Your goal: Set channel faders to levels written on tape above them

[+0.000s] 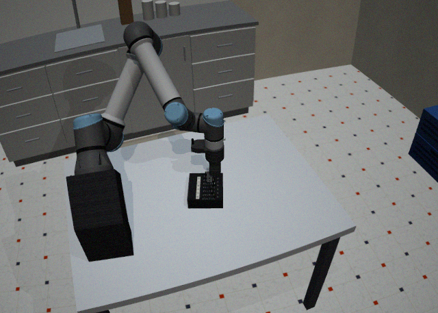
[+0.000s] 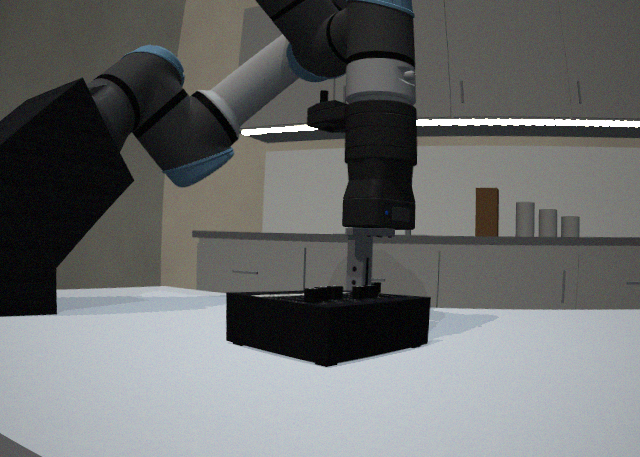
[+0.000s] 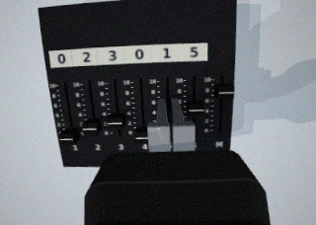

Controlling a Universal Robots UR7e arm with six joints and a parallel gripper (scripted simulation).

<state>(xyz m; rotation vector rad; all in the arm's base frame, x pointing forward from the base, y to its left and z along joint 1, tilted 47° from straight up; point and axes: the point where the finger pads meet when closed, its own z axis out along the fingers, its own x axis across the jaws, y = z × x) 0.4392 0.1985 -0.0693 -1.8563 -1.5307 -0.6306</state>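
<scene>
The channel 6 cap lies 2 cm to the left of my hand and 1 cm below it. Also, from my hand: channel 3 cap (4 cm to the right, 1 cm below); channel 4 cap (2 cm ahead, 3 cm to the right, 1 cm below); master fader cap (1 cm behind, 5 cm to the left, 1 cm below).
</scene>
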